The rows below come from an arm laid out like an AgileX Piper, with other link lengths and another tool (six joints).
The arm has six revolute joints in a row. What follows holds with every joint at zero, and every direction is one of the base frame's. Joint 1 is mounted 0.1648 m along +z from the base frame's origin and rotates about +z. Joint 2 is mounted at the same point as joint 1 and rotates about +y. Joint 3 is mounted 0.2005 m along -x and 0.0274 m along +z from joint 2 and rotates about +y. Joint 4 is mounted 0.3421 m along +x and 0.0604 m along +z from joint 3 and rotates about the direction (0.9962, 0, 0.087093). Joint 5 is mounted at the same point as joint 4 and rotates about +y. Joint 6 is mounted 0.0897 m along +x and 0.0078 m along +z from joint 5 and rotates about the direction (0.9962, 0, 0.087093). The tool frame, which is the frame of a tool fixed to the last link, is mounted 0.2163 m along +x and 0.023 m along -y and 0.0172 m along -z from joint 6; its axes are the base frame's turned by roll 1.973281, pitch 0.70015 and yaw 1.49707 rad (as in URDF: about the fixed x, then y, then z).
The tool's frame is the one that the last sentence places.
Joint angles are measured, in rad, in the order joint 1, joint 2, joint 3, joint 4, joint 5, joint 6. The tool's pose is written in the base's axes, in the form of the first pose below.
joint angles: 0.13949 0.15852 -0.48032 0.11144 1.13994 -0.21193
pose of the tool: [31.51, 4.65, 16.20, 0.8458, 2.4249, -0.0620]
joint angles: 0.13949 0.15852 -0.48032 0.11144 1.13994 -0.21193
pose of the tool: [31.51, 4.65, 16.20, 0.8458, 2.4249, -0.0620]
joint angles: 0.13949 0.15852 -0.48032 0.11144 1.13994 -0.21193
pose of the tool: [31.51, 4.65, 16.20, 0.8458, 2.4249, -0.0620]
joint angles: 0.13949 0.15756 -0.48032 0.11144 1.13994 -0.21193
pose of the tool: [31.51, 4.65, 16.23, 0.8457, 2.4240, -0.0614]
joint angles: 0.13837 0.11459 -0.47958 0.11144 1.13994 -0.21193
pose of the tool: [31.49, 4.61, 17.56, 0.8428, 2.3858, -0.0367]
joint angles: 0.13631 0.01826 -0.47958 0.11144 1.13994 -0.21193
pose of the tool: [31.25, 4.51, 20.62, 0.8345, 2.2983, 0.0181]
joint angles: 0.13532 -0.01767 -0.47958 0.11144 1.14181 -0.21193
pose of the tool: [31.05, 4.46, 21.70, 0.8313, 2.2671, 0.0367]
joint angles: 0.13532 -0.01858 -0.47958 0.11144 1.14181 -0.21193
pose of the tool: [31.05, 4.46, 21.73, 0.8312, 2.2662, 0.0372]
